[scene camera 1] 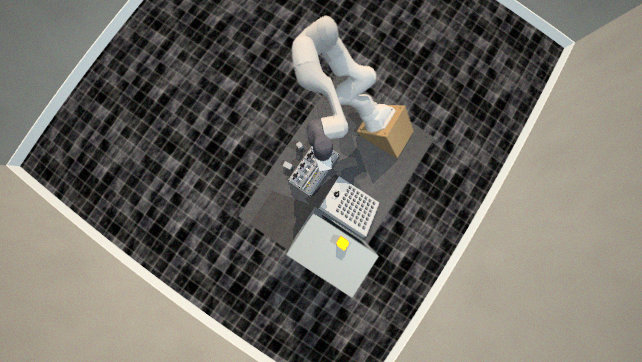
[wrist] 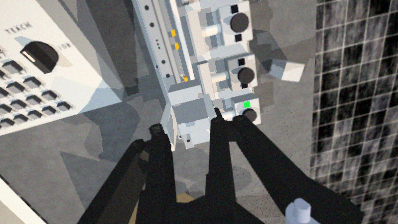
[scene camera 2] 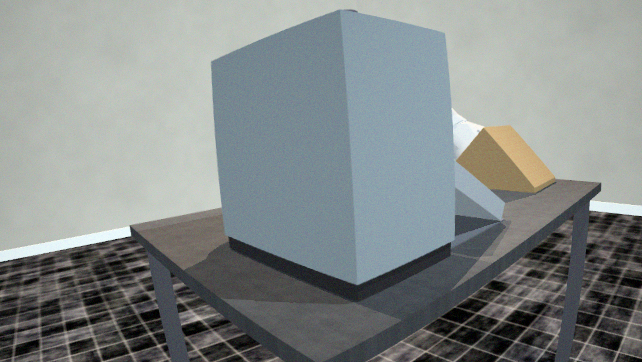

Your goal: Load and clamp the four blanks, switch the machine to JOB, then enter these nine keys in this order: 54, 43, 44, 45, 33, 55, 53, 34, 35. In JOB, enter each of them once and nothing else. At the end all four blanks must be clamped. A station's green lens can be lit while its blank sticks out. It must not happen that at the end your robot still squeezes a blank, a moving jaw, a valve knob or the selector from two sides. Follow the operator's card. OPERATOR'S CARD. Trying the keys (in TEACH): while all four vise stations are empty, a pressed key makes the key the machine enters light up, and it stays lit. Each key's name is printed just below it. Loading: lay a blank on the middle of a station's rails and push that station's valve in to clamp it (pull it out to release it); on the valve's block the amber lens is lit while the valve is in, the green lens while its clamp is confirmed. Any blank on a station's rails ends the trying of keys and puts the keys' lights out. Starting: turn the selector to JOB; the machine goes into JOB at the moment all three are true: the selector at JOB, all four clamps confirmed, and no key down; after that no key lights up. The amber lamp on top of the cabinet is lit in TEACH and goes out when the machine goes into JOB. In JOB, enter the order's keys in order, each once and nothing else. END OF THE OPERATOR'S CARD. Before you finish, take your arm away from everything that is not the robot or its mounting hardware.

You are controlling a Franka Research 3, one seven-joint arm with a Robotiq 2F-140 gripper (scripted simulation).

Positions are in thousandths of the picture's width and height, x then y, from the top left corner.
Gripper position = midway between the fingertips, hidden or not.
Note:
In view: the gripper (wrist: 479,484), a grey cabinet (scene camera 2: 521,383) and a selector (wrist: 109,252).
The grey cabinet is seen too in scene camera 1 (scene camera 1: 495,689).

